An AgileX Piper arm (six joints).
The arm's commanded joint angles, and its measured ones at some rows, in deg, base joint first. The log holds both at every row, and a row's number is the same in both.
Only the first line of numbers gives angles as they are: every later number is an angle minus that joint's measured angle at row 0.
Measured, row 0:
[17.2 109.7 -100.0 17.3 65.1 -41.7]
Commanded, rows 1 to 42:
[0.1 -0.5 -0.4 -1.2 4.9 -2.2]
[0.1 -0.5 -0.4 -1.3 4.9 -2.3]
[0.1 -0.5 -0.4 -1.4 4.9 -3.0]
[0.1 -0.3 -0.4 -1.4 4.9 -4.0]
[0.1 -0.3 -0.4 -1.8 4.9 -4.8]
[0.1 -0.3 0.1 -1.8 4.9 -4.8]
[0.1 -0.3 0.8 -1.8 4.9 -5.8]
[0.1 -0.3 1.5 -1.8 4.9 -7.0]
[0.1 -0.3 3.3 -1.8 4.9 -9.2]
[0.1 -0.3 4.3 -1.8 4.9 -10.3]
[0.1 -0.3 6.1 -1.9 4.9 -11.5]
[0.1 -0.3 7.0 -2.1 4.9 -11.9]
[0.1 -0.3 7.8 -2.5 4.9 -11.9]
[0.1 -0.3 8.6 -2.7 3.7 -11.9]
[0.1 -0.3 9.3 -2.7 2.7 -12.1]
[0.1 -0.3 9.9 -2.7 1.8 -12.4]
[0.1 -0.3 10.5 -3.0 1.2 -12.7]
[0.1 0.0 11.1 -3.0 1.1 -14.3]
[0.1 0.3 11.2 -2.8 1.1 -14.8]
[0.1 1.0 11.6 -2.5 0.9 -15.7]
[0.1 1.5 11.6 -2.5 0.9 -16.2]
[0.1 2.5 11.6 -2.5 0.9 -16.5]
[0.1 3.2 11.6 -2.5 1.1 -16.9]
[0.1 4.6 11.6 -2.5 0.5 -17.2]
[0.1 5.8 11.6 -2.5 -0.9 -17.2]
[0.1 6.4 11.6 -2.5 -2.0 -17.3]
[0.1 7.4 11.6 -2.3 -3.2 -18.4]
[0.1 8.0 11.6 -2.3 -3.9 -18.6]
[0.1 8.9 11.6 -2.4 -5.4 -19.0]
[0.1 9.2 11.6 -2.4 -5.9 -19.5]
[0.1 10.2 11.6 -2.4 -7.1 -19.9]
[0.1 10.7 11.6 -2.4 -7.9 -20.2]
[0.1 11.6 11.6 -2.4 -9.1 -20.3]
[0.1 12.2 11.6 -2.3 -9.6 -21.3]
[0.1 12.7 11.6 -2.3 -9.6 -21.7]
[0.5 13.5 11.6 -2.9 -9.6 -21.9]
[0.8 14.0 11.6 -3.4 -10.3 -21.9]
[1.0 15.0 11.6 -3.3 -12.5 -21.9]
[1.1 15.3 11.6 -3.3 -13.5 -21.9]
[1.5 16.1 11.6 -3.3 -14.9 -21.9]
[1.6 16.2 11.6 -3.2 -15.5 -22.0]
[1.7 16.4 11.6 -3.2 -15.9 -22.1]
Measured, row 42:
[1.1 15.5 11.5 -3.4 -13.4 -21.4]
